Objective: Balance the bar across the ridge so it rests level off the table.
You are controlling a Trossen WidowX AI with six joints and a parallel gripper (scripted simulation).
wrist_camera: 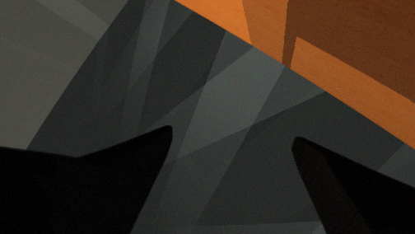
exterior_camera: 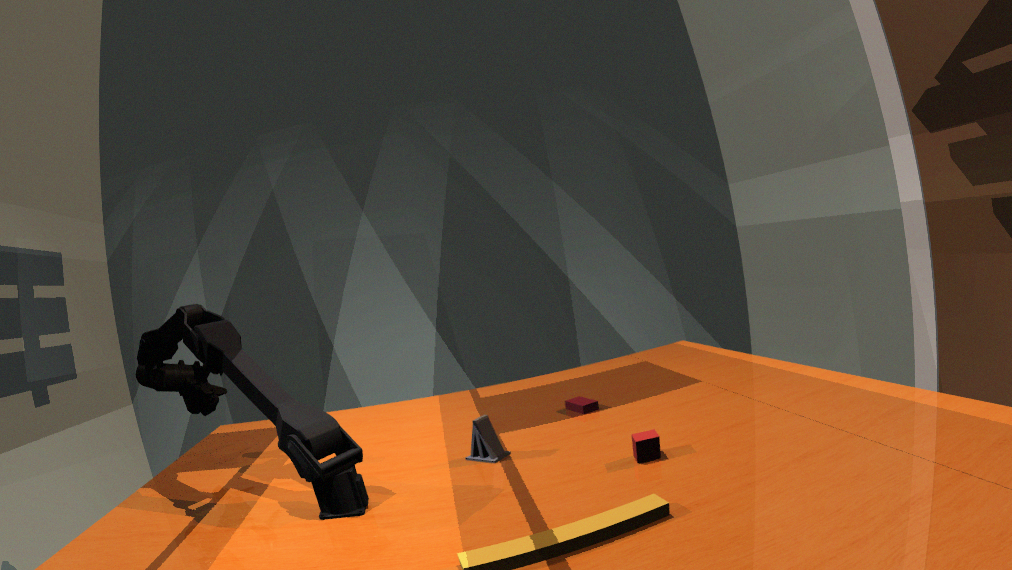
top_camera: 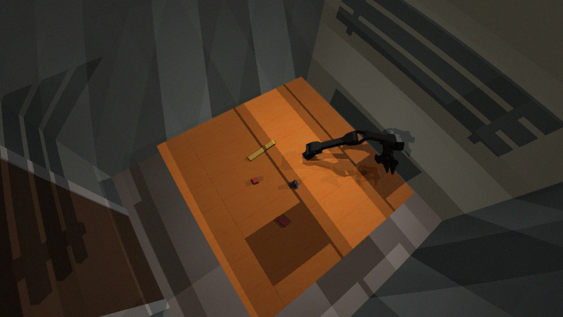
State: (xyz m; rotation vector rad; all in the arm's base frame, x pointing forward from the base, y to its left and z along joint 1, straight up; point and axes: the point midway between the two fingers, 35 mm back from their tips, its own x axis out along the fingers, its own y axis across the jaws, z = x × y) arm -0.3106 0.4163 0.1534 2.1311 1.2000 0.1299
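Right now the yellow bar is 650 mm to the right of my gripper tip, 550 mm ahead of it and 140 mm below it. Round my gripper tip: flat pink block 710 mm ahead, 170 mm to the right, 140 mm below; then red cube 710 mm ahead, 480 mm to the right, 130 mm below.
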